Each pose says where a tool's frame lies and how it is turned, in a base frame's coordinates. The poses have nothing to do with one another.
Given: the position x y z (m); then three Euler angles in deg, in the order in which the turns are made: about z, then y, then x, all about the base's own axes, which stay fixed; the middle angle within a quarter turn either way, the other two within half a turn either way.
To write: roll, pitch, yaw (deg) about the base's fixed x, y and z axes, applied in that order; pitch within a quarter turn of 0, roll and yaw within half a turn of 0; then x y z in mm. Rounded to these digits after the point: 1 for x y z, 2 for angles.
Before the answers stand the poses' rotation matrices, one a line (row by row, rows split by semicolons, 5 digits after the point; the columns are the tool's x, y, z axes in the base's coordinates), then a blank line. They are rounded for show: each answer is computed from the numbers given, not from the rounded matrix.
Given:
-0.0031, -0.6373, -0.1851, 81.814, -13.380, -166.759
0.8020, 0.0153, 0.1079, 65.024, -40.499, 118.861
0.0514, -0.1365, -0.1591, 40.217, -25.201, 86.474
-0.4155, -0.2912, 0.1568, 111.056, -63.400, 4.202
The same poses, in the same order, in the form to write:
0.13852 -0.96294 -0.23141; -0.95595 -0.19107 0.22283; -0.25879 0.19035 -0.94699
0.32108 -0.68931 -0.64943; -0.67770 0.31177 -0.66597; 0.66153 0.65395 -0.36704
0.69092 -0.58423 -0.42580; -0.28481 0.32137 -0.90311; 0.66446 0.74525 0.05565
-0.16087 -0.41786 -0.89415; 0.95426 -0.29717 -0.03281; -0.25201 -0.85853 0.44656

168.63, 15.00, -81.75, -3.1, -637.3, -185.1
119.30, -41.42, -64.65, 802.0, 15.3, 107.9
85.73, -41.64, -22.40, 51.4, -136.5, -159.1
-62.52, 14.60, 99.57, -415.5, -291.2, 156.8

